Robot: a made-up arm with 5 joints. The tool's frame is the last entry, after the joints. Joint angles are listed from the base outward. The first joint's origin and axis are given. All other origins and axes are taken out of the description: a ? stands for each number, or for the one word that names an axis. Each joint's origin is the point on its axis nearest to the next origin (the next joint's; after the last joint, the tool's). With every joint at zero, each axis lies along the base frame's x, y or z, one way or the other. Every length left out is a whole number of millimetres.
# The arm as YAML. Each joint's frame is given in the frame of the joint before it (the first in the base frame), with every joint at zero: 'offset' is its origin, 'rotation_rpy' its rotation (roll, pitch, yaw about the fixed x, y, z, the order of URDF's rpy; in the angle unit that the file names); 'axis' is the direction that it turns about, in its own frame. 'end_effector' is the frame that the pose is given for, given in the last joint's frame.
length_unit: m
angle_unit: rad
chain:
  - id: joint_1
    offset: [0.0, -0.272, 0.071]
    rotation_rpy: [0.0, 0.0, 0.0]
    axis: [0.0, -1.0, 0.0]
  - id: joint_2
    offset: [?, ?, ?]
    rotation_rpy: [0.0, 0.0, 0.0]
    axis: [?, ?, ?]
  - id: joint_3
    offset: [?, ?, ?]
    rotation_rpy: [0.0, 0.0, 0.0]
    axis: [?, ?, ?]
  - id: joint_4
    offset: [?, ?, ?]
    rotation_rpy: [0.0, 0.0, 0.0]
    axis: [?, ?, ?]
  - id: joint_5
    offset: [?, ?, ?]
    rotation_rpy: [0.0, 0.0, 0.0]
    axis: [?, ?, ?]
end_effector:
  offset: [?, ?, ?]
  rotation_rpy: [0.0, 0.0, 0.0]
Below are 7 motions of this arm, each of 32 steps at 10 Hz.
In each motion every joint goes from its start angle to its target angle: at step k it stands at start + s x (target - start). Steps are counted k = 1, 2, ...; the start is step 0. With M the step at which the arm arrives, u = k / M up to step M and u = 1 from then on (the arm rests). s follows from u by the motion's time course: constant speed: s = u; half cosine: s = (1 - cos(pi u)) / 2; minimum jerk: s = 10 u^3 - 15 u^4 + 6 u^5.
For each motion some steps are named. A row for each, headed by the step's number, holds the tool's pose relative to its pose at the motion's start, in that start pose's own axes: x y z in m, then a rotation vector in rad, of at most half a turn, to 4 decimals.
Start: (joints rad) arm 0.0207 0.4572 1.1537 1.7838 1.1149
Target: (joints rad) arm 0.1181 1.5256 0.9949 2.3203 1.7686
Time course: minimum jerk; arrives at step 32
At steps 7, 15, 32:
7: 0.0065 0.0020 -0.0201 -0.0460 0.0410 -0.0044
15: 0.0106 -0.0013 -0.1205 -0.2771 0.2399 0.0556
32: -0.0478 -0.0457 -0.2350 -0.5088 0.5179 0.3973

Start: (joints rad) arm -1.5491 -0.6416 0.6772 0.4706 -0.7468
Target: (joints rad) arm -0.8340 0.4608 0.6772 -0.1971 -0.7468
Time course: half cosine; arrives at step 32
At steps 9, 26, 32:
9: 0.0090 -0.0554 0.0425 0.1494 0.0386 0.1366
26: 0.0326 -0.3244 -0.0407 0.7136 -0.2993 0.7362
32: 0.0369 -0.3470 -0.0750 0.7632 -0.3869 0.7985

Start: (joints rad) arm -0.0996 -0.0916 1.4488 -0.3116 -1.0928
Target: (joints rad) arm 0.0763 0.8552 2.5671 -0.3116 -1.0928
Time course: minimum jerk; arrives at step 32
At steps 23, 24, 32:
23: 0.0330 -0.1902 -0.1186 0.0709 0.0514 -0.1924
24: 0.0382 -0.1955 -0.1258 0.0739 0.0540 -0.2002
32: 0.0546 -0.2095 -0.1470 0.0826 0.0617 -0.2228

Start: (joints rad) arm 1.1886 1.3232 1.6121 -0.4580 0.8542
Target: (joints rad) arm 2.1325 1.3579 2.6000 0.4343 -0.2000
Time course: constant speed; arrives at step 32
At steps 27, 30, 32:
27: -0.1598 0.2569 0.0215 -1.2429 0.1269 -0.7531
30: -0.1715 0.2851 -0.0033 -1.3076 0.0721 -0.9228
32: -0.1781 0.3023 -0.0214 -1.3376 0.0264 -1.0400

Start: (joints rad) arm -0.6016 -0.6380 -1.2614 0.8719 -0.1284
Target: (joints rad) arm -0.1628 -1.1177 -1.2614 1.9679 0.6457
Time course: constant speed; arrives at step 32
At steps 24, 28, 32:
24: 0.1887 0.0268 -0.1384 0.0819 -0.9908 -0.7112
28: 0.2355 0.0344 -0.1462 0.0980 -1.1306 -0.8562
32: 0.2838 0.0412 -0.1483 0.1132 -1.2561 -1.0114

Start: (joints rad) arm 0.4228 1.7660 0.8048 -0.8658 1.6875
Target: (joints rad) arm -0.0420 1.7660 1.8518 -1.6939 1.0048
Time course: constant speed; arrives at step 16
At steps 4, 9, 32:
4: 0.0244 -0.0190 0.0300 0.1229 0.4305 0.0797
9: 0.0860 -0.0451 0.0465 0.2872 0.9988 0.1049
32: 0.1882 -0.0918 -0.0031 0.5984 1.7868 -0.0073

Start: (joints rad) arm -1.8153 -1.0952 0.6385 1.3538 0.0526
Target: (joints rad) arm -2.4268 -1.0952 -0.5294 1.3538 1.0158
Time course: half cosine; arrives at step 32
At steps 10, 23, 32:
10: 0.0230 -0.0503 -0.0475 0.0809 0.0384 0.1246
23: 0.0557 -0.1588 -0.1645 0.2437 0.1749 0.4104
32: 0.0598 -0.1934 -0.1911 0.2719 0.2233 0.4873

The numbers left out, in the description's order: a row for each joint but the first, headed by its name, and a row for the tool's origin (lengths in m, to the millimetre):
joint_2: xyz -0.187 0.0 -0.033, axis 1.0 0.0 0.0
joint_3: xyz 0.0 0.339 0.01, axis -1.0 0.0 0.0
joint_4: xyz 0.0 -0.047 0.037, axis 0.0 0.0 -1.0
joint_5: xyz 0.139 -0.003 0.0, axis 0.0 -1.0 0.0
tool: xyz -0.177 0.0 0.062

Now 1 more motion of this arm.
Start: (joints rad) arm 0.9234 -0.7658 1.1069 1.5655 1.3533
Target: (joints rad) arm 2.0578 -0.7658 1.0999 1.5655 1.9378
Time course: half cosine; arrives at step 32
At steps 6, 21, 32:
6: -0.0014 0.0136 0.0086 -0.0950 -0.0485 0.0104
21: -0.0005 0.1084 0.0403 -0.8038 -0.3985 0.2458
32: 0.0066 0.1405 0.0436 -1.0697 -0.5118 0.4188

